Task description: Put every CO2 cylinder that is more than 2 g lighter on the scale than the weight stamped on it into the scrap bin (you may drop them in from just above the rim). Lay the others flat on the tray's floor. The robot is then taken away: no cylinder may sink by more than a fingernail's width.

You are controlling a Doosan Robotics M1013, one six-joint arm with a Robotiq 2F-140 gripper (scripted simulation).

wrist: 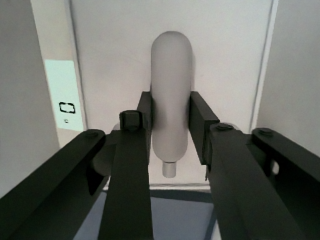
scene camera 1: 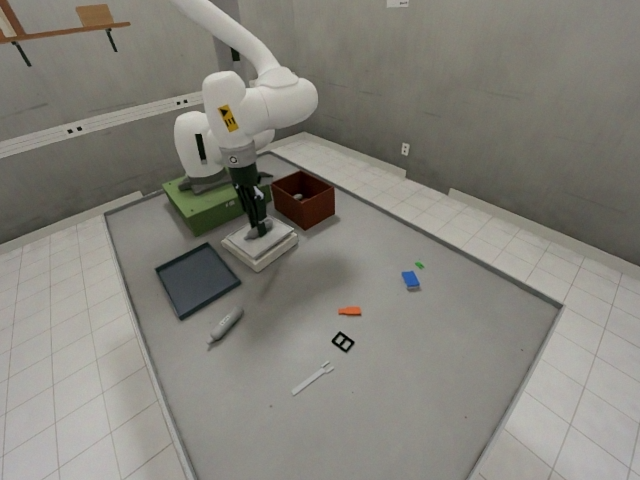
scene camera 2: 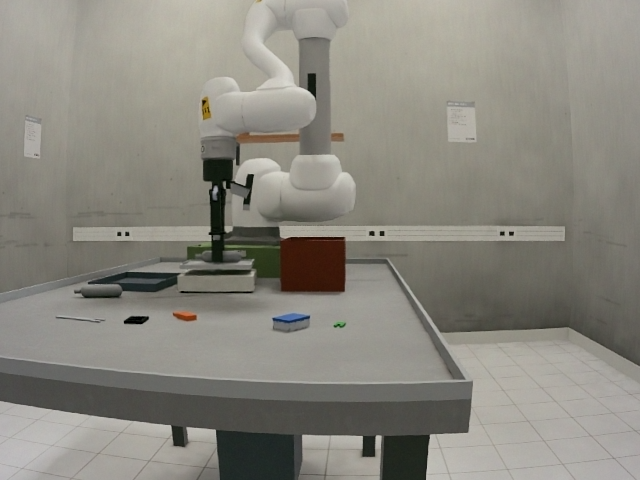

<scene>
my gripper: wrist 169, 107; scene camera 1; scene camera 2
red-brown scrap bin: scene camera 1; scene camera 2; not seen in the wrist view (out of frame)
same spot on red-brown scrap bin: [scene camera 1: 306, 214] = [scene camera 2: 286, 263]
same spot on my gripper: [scene camera 2: 217, 214] = [scene camera 1: 264, 208]
</scene>
